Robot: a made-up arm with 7 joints. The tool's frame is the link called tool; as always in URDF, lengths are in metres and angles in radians. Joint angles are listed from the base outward. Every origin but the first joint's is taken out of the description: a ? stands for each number. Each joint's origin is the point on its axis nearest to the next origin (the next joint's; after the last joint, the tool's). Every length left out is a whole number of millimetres.
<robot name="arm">
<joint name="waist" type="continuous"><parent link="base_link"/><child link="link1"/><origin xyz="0 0.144 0" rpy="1.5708 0 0"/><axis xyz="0 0 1"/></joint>
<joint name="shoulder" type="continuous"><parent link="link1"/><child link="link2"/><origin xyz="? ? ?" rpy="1.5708 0 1.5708"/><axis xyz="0 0 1"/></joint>
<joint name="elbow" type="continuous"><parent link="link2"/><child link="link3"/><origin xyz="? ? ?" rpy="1.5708 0 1.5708"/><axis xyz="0 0 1"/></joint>
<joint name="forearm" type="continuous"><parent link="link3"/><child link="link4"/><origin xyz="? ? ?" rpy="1.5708 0 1.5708"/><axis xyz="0 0 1"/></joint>
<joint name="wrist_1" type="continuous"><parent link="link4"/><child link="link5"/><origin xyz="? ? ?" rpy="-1.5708 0 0"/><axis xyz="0 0 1"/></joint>
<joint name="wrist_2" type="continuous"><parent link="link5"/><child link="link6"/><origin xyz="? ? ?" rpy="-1.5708 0 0"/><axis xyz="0 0 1"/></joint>
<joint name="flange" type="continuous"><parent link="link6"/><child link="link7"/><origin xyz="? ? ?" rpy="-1.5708 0 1.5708"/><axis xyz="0 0 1"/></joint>
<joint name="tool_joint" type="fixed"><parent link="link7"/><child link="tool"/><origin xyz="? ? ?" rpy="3.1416 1.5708 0"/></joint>
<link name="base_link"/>
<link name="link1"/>
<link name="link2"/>
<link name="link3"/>
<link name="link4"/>
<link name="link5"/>
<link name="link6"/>
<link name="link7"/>
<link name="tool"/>
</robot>
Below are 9 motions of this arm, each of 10 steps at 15 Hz.
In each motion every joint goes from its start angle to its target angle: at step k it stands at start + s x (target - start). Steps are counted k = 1, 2, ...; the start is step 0. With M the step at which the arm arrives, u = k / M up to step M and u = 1 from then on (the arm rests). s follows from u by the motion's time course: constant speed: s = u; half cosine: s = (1 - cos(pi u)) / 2; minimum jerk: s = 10 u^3 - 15 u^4 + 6 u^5.
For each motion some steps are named. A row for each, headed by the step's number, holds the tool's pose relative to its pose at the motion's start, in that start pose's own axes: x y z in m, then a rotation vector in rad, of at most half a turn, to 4 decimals.
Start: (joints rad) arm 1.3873 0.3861 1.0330 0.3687 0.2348 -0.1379 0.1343
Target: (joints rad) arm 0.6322 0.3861 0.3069 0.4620 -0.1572 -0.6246 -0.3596
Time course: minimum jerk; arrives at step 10
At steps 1, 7, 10:
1: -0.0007 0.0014 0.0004 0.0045 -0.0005 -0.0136
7: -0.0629 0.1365 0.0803 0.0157 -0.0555 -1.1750
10: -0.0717 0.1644 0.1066 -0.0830 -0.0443 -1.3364

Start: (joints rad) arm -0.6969 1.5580 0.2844 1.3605 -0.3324 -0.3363 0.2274
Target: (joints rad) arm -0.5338 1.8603 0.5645 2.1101 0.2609 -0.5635 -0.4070
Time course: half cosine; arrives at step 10
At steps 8, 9, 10:
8: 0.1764 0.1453 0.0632 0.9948 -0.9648 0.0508
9: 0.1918 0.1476 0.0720 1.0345 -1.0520 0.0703
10: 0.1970 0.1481 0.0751 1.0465 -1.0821 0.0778

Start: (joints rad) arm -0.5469 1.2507 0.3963 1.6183 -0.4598 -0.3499 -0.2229
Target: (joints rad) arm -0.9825 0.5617 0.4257 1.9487 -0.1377 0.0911 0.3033
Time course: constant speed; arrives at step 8
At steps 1, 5, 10:
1: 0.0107 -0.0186 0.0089 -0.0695 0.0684 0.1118
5: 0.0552 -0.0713 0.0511 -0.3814 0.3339 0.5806
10: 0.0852 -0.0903 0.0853 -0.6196 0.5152 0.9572

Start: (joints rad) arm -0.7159 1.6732 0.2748 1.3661 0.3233 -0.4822 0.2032
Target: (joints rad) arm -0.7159 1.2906 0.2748 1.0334 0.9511 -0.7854 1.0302
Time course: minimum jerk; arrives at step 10
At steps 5, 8, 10:
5: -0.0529 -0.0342 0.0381 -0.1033 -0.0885 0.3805
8: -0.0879 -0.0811 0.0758 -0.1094 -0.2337 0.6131
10: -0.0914 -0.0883 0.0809 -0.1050 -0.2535 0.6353

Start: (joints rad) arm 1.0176 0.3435 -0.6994 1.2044 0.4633 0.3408 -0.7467
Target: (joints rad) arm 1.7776 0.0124 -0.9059 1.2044 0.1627 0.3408 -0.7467
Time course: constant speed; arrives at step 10
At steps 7, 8, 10:
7: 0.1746 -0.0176 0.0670 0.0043 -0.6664 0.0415
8: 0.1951 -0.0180 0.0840 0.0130 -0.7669 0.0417
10: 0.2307 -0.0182 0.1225 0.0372 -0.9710 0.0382

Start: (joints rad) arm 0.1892 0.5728 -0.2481 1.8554 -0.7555 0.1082 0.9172
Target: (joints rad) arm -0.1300 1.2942 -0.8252 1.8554 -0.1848 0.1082 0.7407
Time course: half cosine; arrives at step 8
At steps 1, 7, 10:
1: 0.0008 -0.0062 -0.0038 -0.0304 -0.0088 -0.0069
7: -0.0275 -0.2048 -0.0148 -0.8805 -0.0499 0.1120
10: -0.0304 -0.2131 -0.0107 -0.9164 -0.0408 0.1268

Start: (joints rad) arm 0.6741 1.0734 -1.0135 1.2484 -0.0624 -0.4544 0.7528
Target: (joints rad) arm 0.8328 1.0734 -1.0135 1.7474 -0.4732 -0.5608 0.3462
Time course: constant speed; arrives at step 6
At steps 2, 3, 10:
2: 0.0442 0.0268 -0.0001 0.1335 -0.0568 -0.2581
3: 0.0675 0.0374 0.0019 0.2029 -0.0916 -0.3870
10: 0.1398 0.0571 0.0149 0.4131 -0.2222 -0.7724

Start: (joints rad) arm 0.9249 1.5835 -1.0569 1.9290 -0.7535 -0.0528 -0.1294
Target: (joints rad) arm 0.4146 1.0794 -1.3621 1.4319 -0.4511 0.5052 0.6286
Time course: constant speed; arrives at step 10
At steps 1, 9, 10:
1: 0.0128 -0.0191 -0.0035 -0.1286 0.0210 0.0800
9: 0.1666 -0.1431 0.0297 -1.3553 0.0070 0.5262
10: 0.1891 -0.1521 0.0418 -1.5225 -0.0088 0.5500

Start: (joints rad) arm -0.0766 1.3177 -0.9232 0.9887 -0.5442 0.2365 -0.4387
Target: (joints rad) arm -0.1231 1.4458 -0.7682 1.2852 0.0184 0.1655 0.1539
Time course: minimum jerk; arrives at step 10
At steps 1, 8, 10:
1: 0.0001 0.0005 -0.0001 -0.0045 0.0009 0.0052
8: 0.0091 0.0622 -0.0048 -0.4766 -0.1224 0.5621
10: 0.0097 0.0663 -0.0047 -0.5044 -0.1440 0.5930

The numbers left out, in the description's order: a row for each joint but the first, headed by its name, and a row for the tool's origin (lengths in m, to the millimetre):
shoulder: 0 0 0
elbow: -0.146 0 0
forearm: 0 0 0
wrist_1: 0 -0.27 0
wrist_2: 0 0 0
flange: 0 0 0
tool: 0 0 0

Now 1 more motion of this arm.
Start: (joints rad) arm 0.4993 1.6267 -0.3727 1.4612 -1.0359 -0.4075 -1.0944
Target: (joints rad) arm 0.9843 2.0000 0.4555 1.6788 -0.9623 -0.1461 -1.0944
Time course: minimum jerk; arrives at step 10
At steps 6, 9, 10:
6: -0.1161 0.2384 -0.0493 0.4449 0.1192 -0.9569
9: -0.0923 0.3585 -0.0512 0.6520 0.1125 -1.3801
10: -0.0909 0.3616 -0.0511 0.6578 0.1116 -1.3917

